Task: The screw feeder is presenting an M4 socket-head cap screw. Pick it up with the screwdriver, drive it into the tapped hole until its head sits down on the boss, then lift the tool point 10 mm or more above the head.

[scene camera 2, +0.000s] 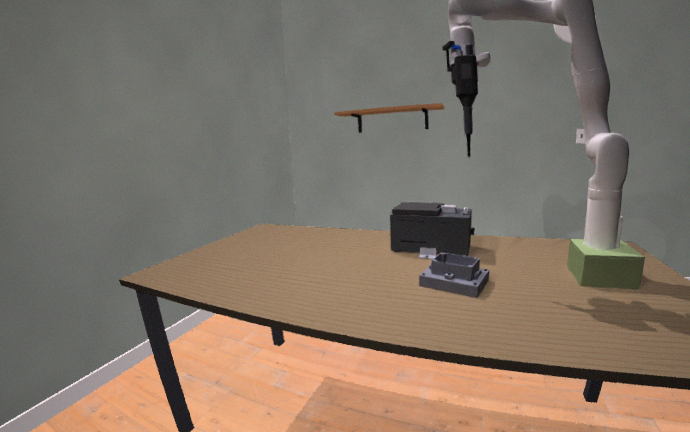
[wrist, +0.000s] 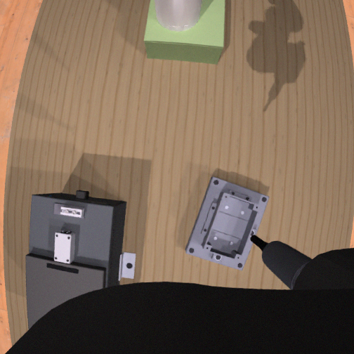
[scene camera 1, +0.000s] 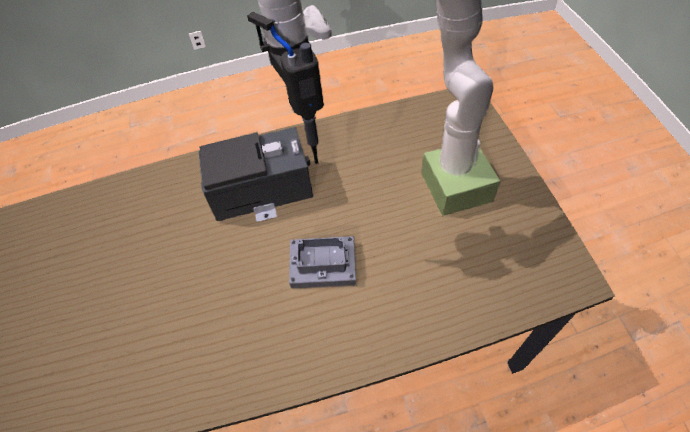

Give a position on a black screw feeder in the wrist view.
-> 93, 244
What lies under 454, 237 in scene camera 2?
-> A black screw feeder.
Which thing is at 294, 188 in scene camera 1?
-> A black screw feeder.
